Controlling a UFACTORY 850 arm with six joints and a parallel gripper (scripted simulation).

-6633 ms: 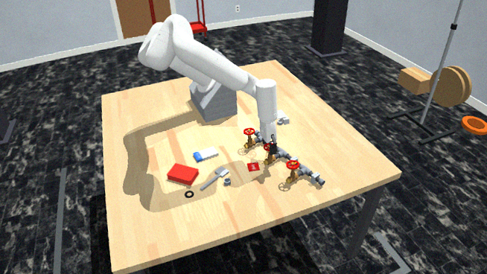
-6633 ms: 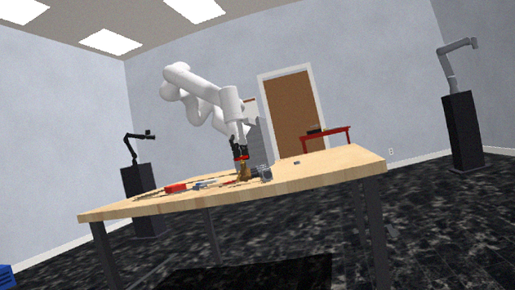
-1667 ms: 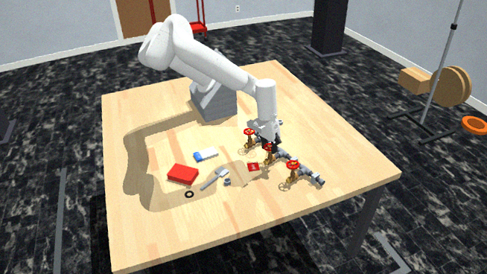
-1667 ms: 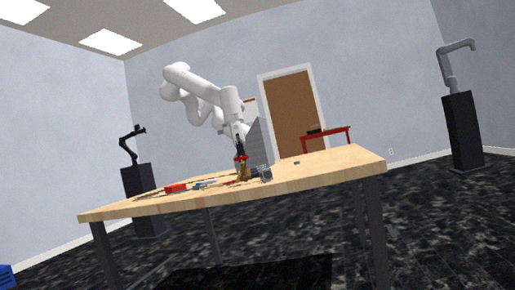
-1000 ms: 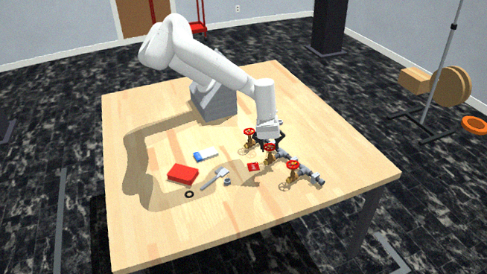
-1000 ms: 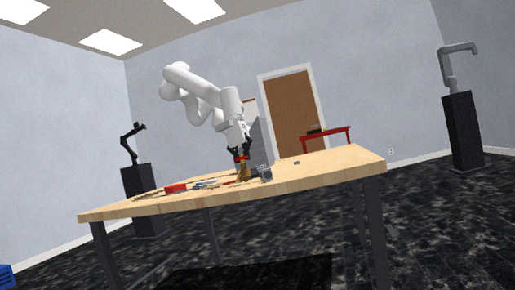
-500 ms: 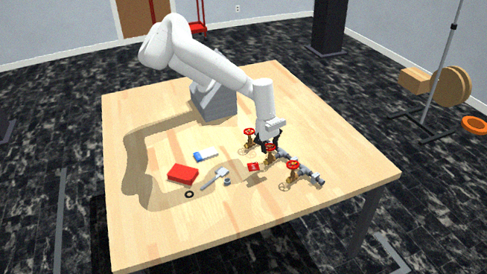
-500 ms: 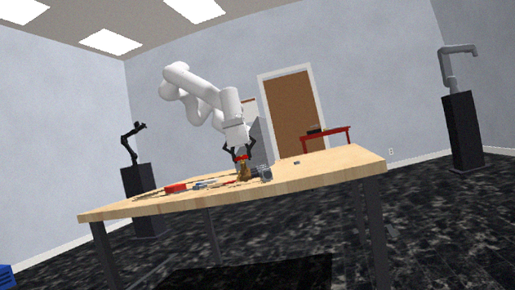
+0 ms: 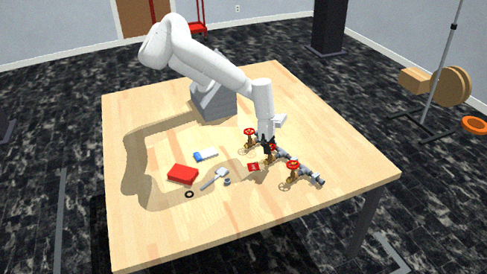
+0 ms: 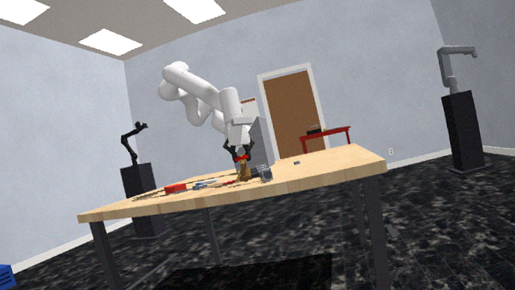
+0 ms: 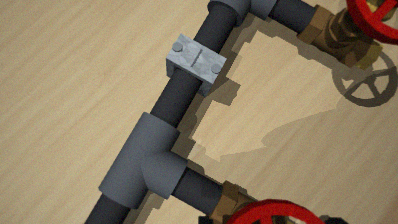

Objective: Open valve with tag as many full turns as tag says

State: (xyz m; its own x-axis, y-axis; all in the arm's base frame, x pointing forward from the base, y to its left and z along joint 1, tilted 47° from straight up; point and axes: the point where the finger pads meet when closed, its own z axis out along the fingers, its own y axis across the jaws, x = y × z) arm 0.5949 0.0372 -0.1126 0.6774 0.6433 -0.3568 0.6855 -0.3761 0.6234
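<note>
Right now my hand is 1 cm past the red tag, 8 cm to the left of it and 9 cm above it. The rest, counted from my hand: grey cylinder: 5 cm ahead, 22 cm to the right, 9 cm below; grey tool: 26 cm to the right, 9 cm below; white card: 17 cm behind, 26 cm to the right, 9 cm below.
</note>
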